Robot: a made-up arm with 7 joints.
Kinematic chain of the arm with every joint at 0, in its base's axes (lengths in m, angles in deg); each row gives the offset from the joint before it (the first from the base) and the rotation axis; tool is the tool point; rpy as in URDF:
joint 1: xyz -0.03 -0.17 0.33 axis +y
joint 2: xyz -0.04 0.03 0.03 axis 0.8 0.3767 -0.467
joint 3: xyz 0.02 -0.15 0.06 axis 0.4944 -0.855 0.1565
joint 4: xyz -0.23 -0.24 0 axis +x
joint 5: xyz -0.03 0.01 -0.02 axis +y
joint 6: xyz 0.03 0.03 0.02 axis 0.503 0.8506 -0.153
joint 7: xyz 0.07 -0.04 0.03 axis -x
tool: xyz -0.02 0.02 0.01 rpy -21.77 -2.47 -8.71
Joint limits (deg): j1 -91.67..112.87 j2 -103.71..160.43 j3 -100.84..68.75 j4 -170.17..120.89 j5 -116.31..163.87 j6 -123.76..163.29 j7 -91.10..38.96
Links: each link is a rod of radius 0.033 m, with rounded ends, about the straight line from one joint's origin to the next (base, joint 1, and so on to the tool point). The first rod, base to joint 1, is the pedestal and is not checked.
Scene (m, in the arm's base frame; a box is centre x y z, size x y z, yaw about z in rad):
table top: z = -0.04
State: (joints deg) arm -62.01 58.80 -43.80 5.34 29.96 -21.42 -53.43
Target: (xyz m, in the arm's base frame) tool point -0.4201 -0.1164 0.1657
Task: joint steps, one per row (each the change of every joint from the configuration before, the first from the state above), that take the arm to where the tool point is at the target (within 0.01 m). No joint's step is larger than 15 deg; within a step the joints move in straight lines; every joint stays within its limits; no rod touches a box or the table.
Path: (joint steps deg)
1: -3.71 -13.11 -3.02 -3.78 -2.60 -3.88 0.71
2: -3.70 -13.12 -3.01 -3.78 -2.60 -3.88 0.72
3: -3.71 -13.11 -3.02 -3.78 -2.60 -3.89 0.71
4: -3.71 -13.11 -3.01 -3.78 -2.59 -3.88 0.71
5: -3.71 -13.11 -3.02 -3.79 -2.60 -3.88 0.72
6: -3.71 -13.12 -3.02 -3.78 -2.60 -3.88 0.71
7: -3.70 -13.11 -3.01 -3.78 -2.60 -3.89 0.72
8: -3.71 -13.11 -3.02 -3.78 -2.60 -3.88 0.71

